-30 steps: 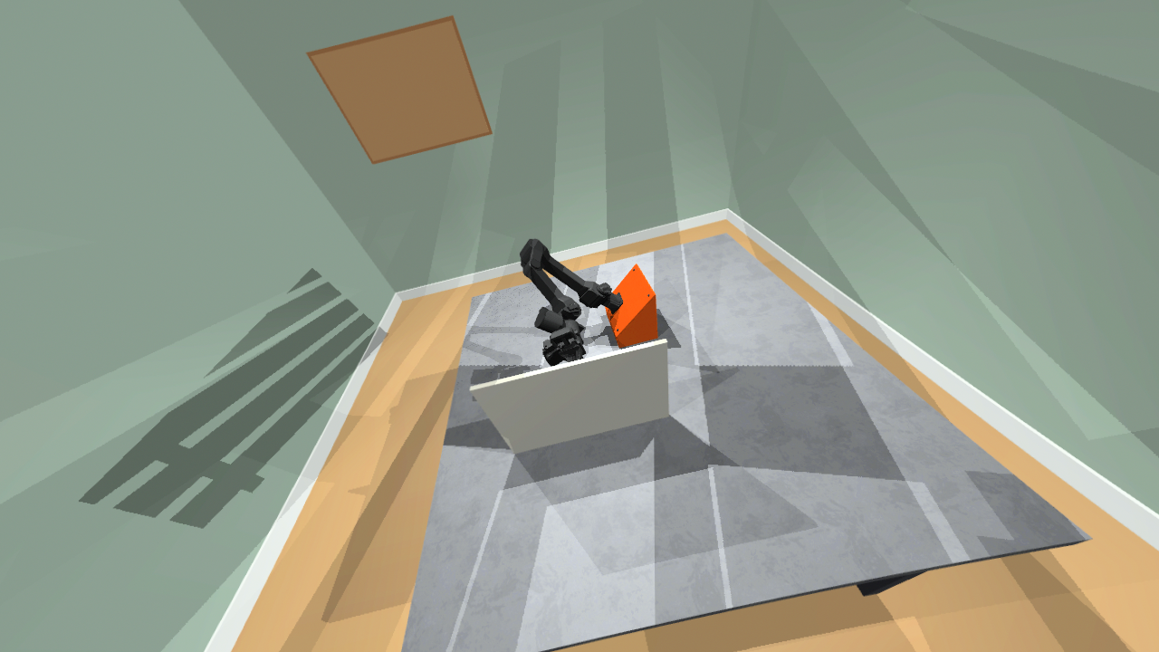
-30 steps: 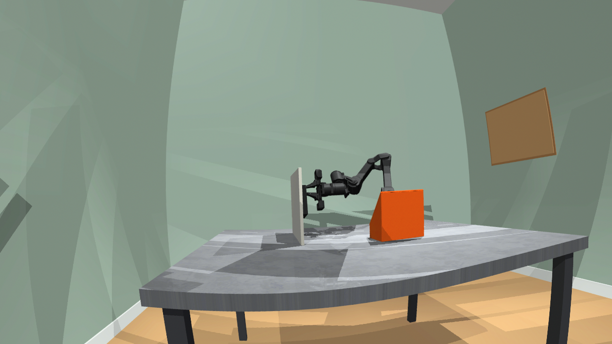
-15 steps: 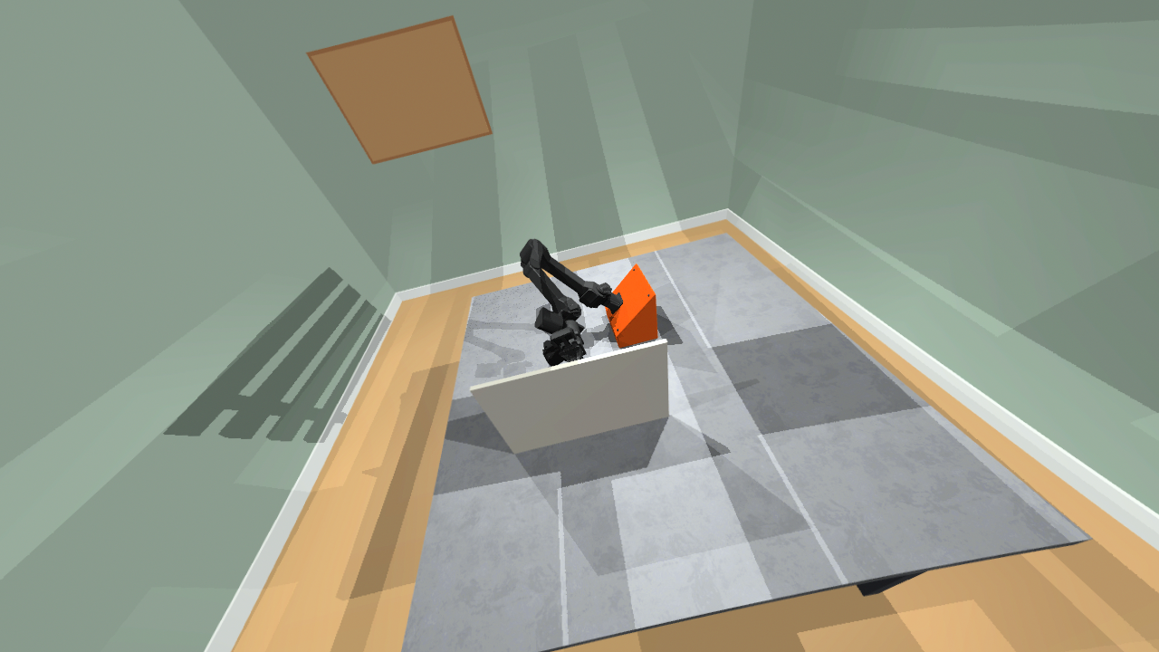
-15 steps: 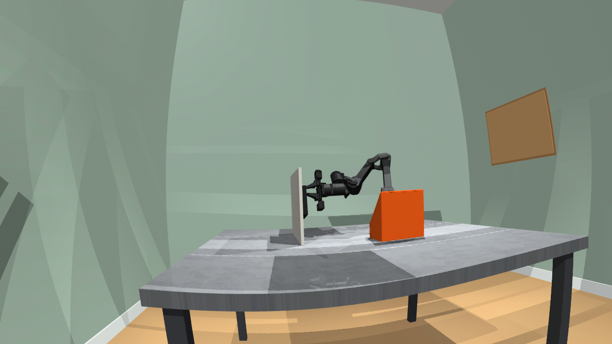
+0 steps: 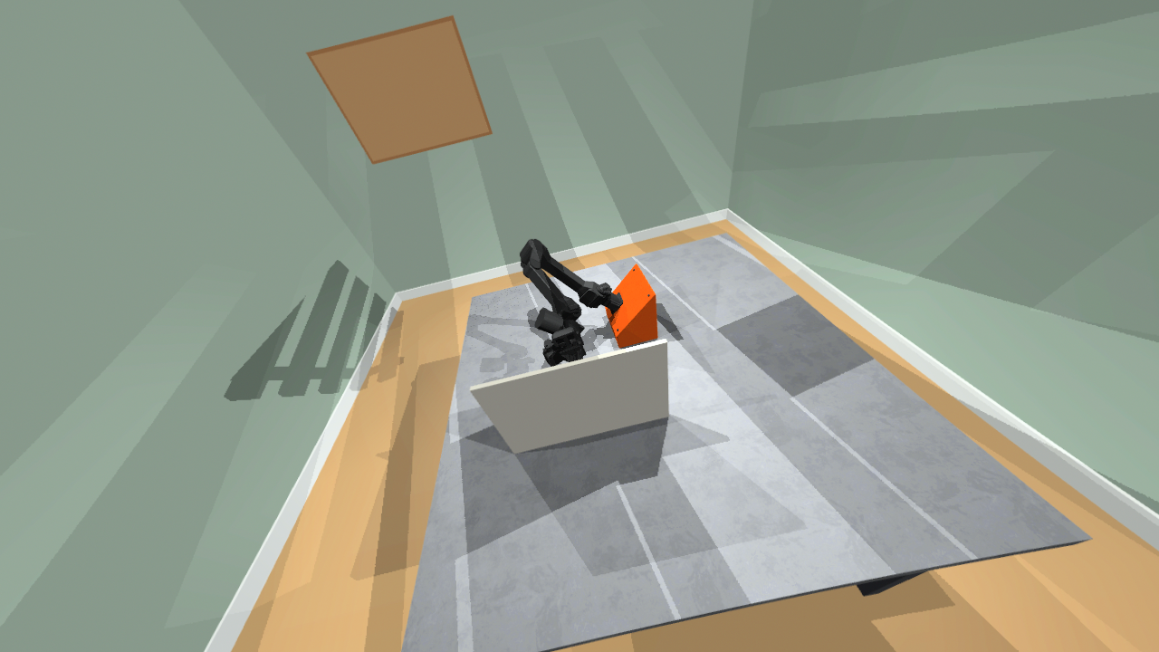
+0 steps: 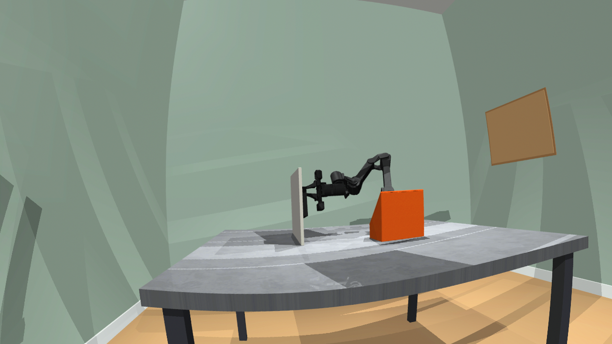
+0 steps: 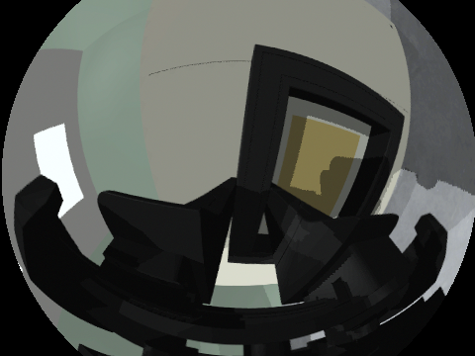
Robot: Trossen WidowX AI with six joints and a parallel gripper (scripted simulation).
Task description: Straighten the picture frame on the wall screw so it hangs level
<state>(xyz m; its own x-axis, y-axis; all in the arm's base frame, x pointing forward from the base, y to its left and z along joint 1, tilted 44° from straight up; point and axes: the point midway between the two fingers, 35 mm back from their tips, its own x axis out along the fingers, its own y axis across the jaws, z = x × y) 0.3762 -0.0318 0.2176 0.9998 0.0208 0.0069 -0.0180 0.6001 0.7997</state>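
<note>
Right now the picture frame is 60 mm below my gripper tip. The rest, counted from my gripper tip: wall panel (70 mm below, 20 mm ahead, 10 mm to the right).
</note>
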